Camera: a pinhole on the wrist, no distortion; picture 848 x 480 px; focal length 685.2 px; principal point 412.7 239.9 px. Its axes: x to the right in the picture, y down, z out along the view. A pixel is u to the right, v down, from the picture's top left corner.
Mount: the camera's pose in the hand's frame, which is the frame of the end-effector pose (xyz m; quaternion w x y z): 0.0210 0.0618 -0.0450 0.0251 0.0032 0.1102 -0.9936
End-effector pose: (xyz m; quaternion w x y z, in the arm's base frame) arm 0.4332 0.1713 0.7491 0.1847 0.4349 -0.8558 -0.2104
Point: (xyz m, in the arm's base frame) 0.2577 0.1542 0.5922
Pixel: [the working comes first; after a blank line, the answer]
In the camera's frame: -0.0706 -0.0190 0.2629

228.8 190.4
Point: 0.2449 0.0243 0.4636
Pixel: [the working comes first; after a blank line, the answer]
In the camera's frame: -0.1620 0.0909 0.3775

118.7 404.8
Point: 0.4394 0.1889 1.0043
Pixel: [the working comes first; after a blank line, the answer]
In the camera's frame: 0.0032 -0.0375 -0.1824

behind the camera
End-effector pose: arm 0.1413 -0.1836 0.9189 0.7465 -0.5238 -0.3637 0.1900
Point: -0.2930 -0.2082 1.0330
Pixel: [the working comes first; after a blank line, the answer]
In the camera's frame: 0.2921 0.1168 0.4118

outside the picture
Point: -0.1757 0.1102 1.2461
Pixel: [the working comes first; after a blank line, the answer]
In the camera's frame: -0.0689 0.1630 0.5794

331.2 432.6
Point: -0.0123 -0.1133 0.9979
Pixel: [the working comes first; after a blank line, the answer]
In the camera's frame: 0.0523 0.0693 0.2406

561.8 437.1
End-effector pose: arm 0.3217 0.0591 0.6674 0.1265 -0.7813 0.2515 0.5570
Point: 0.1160 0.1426 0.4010
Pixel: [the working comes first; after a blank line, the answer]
In the camera's frame: -0.1565 -0.0242 0.3446

101.6 191.7
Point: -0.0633 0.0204 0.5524
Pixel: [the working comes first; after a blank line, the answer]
In the camera's frame: -0.0115 -0.2452 0.3313

outside the picture
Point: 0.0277 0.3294 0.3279
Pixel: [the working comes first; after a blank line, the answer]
In the camera's frame: -0.1518 0.0481 0.5515

224.1 299.7
